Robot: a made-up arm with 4 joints. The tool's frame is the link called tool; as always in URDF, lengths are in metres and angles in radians.
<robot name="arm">
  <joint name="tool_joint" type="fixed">
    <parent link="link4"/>
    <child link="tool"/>
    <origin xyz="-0.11 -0.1 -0.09" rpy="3.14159 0 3.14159"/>
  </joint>
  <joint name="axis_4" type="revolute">
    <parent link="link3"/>
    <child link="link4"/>
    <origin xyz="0.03 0.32 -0.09" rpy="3.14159 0 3.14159"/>
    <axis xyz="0 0 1"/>
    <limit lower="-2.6" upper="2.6"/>
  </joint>
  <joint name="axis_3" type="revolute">
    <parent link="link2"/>
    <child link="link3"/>
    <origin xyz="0.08 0.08 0.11" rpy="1.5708 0 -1.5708"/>
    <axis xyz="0 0 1"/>
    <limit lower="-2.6" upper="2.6"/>
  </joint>
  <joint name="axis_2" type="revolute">
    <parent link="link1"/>
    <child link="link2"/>
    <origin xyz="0.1 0.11 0.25" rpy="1.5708 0 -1.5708"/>
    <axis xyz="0 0 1"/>
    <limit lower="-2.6" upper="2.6"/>
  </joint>
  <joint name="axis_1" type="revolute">
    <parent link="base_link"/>
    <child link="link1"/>
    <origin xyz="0 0 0.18" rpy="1.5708 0 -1.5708"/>
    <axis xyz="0 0 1"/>
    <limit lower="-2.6" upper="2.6"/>
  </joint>
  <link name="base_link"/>
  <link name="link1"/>
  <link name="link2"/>
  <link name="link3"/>
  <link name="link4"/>
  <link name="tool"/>
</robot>
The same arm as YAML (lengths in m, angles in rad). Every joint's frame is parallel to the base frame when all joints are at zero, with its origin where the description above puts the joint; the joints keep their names.
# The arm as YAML. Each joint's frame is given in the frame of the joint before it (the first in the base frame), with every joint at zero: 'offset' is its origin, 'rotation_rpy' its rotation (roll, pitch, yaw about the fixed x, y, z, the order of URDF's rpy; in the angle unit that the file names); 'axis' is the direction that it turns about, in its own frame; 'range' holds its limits. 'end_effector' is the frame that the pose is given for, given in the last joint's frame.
length_unit: m
angle_unit: rad
chain:
  - id: axis_1
    offset: [0.0, 0.0, 0.18]
    rotation_rpy: [0.0, 0.0, 0.0]
    axis: [-1.0, 0.0, 0.0]
    range: [-2.6, 2.6]
  - id: axis_2
    offset: [-0.25, -0.1, 0.11]
    rotation_rpy: [0.0, 0.0, 0.0]
    axis: [0.0, 1.0, 0.0]
    range: [-2.6, 2.6]
  - id: axis_3
    offset: [-0.08, 0.11, -0.08]
    rotation_rpy: [0.0, 0.0, 0.0]
    axis: [0.0, 0.0, 1.0]
    range: [-2.6, 2.6]
  - id: axis_4
    offset: [0.03, 0.32, -0.09]
    rotation_rpy: [0.0, 0.0, 0.0]
    axis: [0.0, 0.0, -1.0]
    range: [-2.6, 2.6]
end_effector:
  offset: [0.11, -0.1, 0.09]
  rotation_rpy: [0.0, 0.0, 0.0]

